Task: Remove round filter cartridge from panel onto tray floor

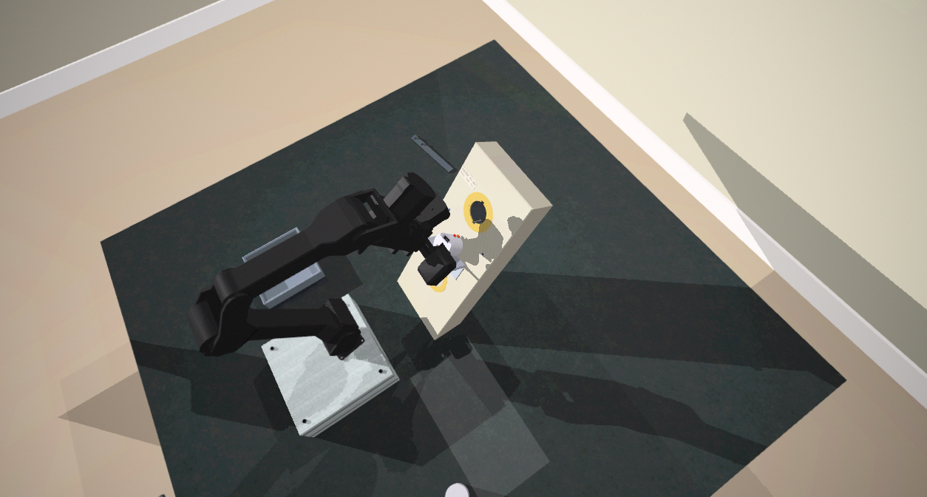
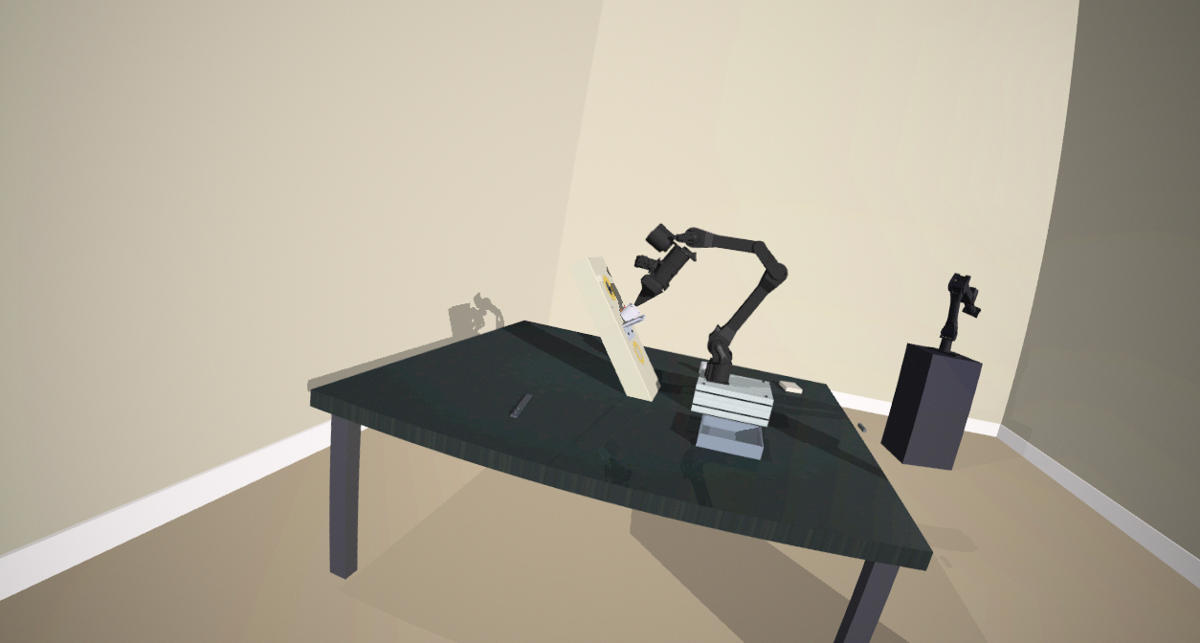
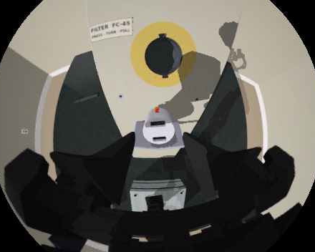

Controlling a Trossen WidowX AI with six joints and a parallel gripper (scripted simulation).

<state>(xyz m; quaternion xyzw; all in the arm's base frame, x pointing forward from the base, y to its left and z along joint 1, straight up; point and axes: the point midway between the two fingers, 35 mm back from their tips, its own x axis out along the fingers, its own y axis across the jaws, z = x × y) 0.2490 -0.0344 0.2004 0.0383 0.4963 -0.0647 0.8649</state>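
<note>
My gripper tip is now 2 cm above the round filter cartridge and 1 cm short of it. The rest, counted from my gripper tip: grey bracket (7 cm below).
</note>
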